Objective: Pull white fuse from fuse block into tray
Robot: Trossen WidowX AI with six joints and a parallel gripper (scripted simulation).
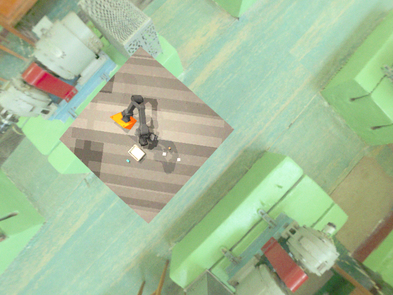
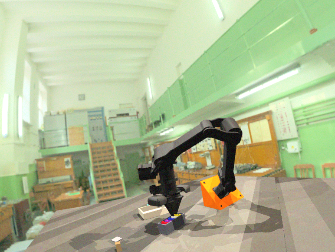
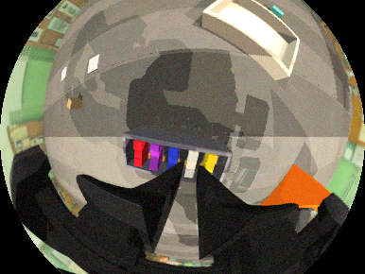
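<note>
Now: gripper tip 2 cm above the white fuse. Also, from my gripper tip: cream tray: 1 cm behind, 21 cm to the right, 4 cm below.
</note>
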